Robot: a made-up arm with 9 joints. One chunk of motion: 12 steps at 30 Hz.
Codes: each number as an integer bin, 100 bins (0 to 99) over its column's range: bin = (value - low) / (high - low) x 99, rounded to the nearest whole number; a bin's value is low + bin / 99 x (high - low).
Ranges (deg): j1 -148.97..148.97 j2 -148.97..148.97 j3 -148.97..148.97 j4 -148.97..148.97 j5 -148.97..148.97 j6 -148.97..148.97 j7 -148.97..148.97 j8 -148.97..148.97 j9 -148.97..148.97
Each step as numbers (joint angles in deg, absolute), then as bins.
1 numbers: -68.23 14.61 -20.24 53.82 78.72 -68.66 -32.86 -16.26 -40.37
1 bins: 27 54 43 67 76 27 39 44 36
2 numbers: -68.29 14.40 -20.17 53.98 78.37 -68.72 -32.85 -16.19 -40.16
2 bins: 27 54 43 67 76 27 39 44 36
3 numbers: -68.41 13.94 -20.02 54.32 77.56 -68.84 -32.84 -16.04 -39.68
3 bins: 27 54 43 68 75 27 39 44 36
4 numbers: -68.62 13.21 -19.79 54.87 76.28 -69.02 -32.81 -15.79 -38.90
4 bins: 27 54 43 68 75 27 39 44 37
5 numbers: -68.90 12.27 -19.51 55.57 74.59 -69.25 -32.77 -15.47 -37.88
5 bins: 27 54 43 68 74 26 39 44 37
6 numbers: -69.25 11.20 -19.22 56.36 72.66 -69.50 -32.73 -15.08 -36.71
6 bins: 26 53 43 68 74 26 39 44 37
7 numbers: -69.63 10.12 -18.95 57.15 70.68 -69.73 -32.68 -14.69 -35.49
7 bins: 26 53 43 68 73 26 39 45 38
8 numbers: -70.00 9.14 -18.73 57.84 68.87 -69.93 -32.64 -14.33 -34.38
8 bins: 26 53 43 69 72 26 39 45 38
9 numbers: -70.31 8.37 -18.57 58.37 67.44 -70.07 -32.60 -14.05 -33.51
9 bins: 26 52 43 69 72 26 39 45 38
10 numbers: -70.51 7.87 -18.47 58.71 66.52 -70.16 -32.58 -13.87 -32.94
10 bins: 26 52 43 69 72 26 39 45 39
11 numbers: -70.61 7.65 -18.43 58.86 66.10 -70.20 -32.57 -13.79 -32.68
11 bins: 26 52 43 69 71 26 39 45 39
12 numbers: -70.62 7.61 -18.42 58.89 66.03 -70.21 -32.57 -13.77 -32.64
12 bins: 26 52 43 69 71 26 39 45 39
